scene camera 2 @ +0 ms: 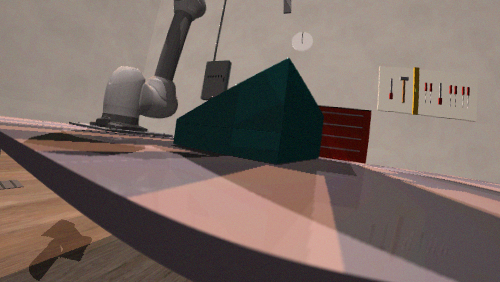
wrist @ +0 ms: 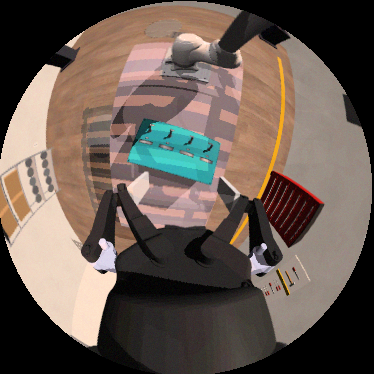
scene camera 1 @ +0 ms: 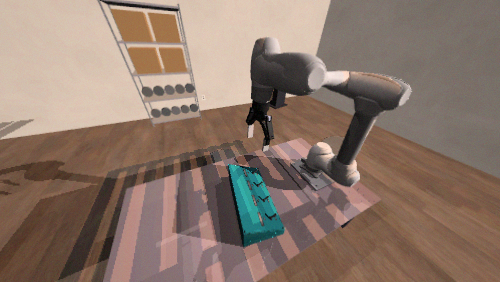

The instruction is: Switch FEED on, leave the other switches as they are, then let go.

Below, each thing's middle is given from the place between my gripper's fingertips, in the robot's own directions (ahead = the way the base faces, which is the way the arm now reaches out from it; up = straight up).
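Scene:
Teal switch panel (scene camera 1: 254,213): 47 cm below my hand, 1 cm to the right of it.

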